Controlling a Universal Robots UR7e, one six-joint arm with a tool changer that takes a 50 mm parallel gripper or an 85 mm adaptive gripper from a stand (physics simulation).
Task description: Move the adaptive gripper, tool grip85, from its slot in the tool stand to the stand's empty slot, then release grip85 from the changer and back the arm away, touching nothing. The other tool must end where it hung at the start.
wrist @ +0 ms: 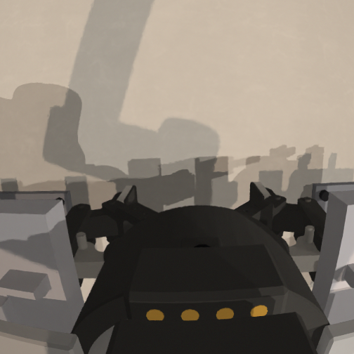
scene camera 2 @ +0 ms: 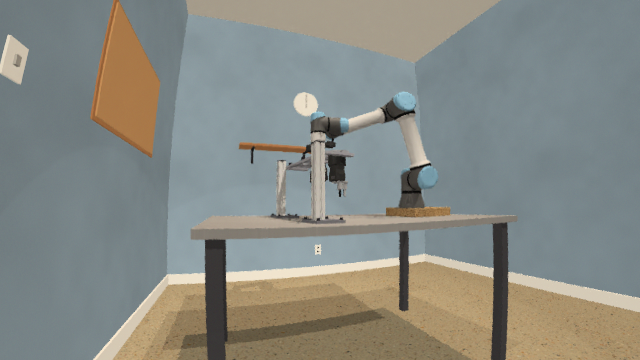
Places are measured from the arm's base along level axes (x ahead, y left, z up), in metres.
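Pixels of known places: arm's base, link origin: (scene camera 2: 411, 207).
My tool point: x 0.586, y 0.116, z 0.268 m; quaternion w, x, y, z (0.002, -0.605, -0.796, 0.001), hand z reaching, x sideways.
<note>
Ahead of a thing's pixels: the offset from my tool point to its middle. "spot": to the spot under its first point.
The adaptive gripper grip85 (wrist: 193, 192) is on the arm's wrist in the wrist view, its black fingers spread wide and empty. In scene camera 2 the arm's wrist (scene camera 2: 318, 135) is at the top of the stand's near post {spot: 0.175 m down, 0.053 m ahead, 0.275 m left} (scene camera 2: 318, 185), which hides most of grip85; dark parts show at the post's edges. The other tool {0.114 m down, 0.052 m back, 0.172 m left} (scene camera 2: 337, 169) hangs just right of that post, under the stand's grey top plate {spot: 0.039 m down, 0.071 m back, 0.241 m left} (scene camera 2: 346, 153). In the wrist view, grey stand parts (wrist: 27, 220) (wrist: 342, 235) flank grip85 on both sides. Whether grip85 sits in a slot cannot be told.
The stand's far post {spot: 0.151 m down, 0.171 m ahead, 0.180 m right} (scene camera 2: 281, 187) stands to the left on the table (scene camera 2: 425, 223). An orange-brown shelf (scene camera 2: 272, 147) with dark brackets appears behind the stand, at about wrist height. The arm's base stands on a wooden block (scene camera 2: 435, 211) to the right.
</note>
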